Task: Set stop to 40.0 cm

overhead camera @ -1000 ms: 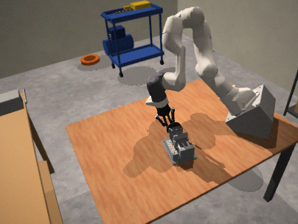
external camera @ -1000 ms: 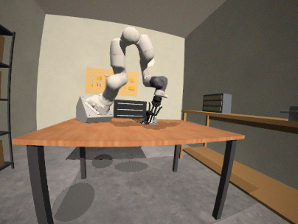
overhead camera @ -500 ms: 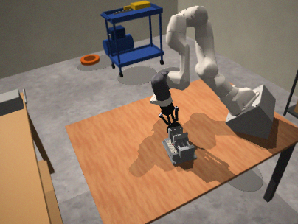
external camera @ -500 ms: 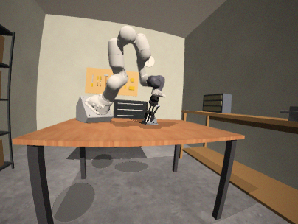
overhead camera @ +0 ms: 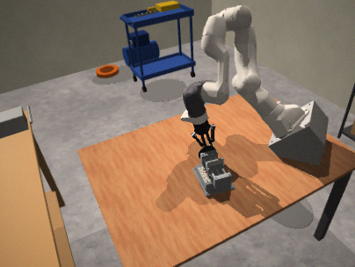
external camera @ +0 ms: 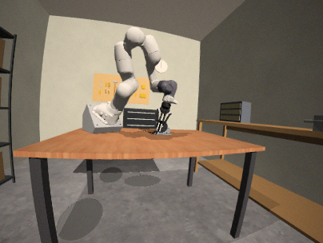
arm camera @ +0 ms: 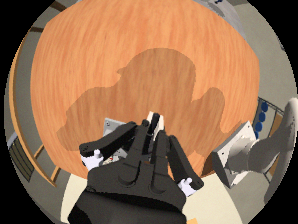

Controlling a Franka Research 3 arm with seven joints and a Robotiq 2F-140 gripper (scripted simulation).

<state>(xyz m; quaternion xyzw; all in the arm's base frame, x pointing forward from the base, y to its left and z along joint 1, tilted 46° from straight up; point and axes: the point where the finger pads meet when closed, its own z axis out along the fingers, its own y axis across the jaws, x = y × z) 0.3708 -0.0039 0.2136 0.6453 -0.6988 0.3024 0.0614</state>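
The handwheel lies 20 mm to the left of my hand, 10 mm below it and 10 mm ahead of it.
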